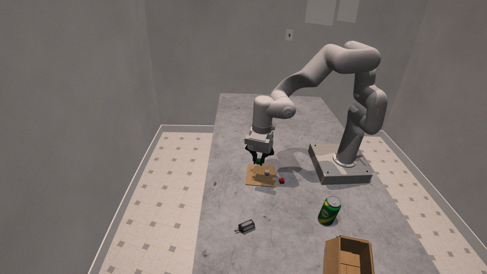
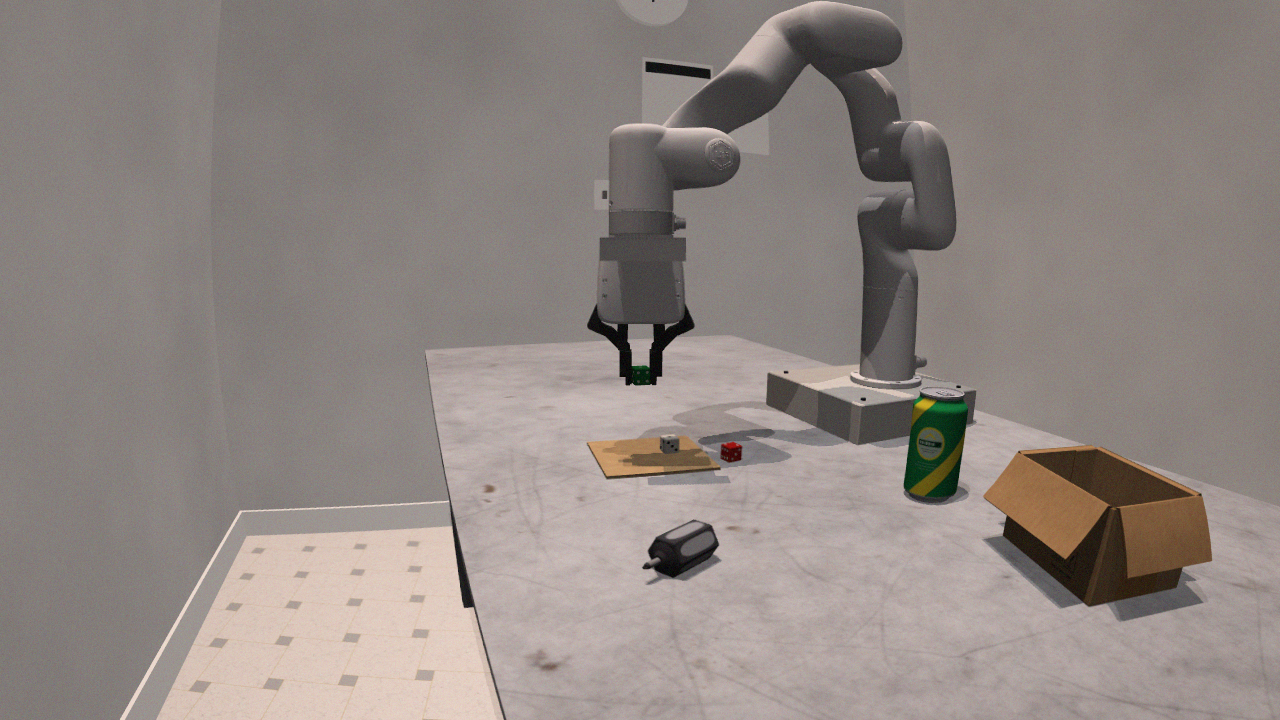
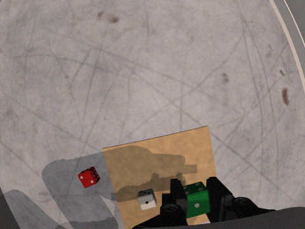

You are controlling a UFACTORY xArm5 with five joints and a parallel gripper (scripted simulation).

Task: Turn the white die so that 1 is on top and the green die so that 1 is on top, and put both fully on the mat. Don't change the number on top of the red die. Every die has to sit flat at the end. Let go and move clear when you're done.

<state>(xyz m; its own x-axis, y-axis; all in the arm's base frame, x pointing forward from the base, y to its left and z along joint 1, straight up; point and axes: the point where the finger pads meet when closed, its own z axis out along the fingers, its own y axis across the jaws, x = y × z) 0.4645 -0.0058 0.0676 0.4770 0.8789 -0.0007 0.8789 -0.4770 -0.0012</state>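
The tan mat is 3 cm behind my hand, 2 cm to the right of it and 12 cm below it. Also, from my hand: green die 1 cm below; then red die 11 cm behind, 4 cm to the left, 11 cm below; then white die 6 cm behind, 2 cm to the right, 11 cm below.
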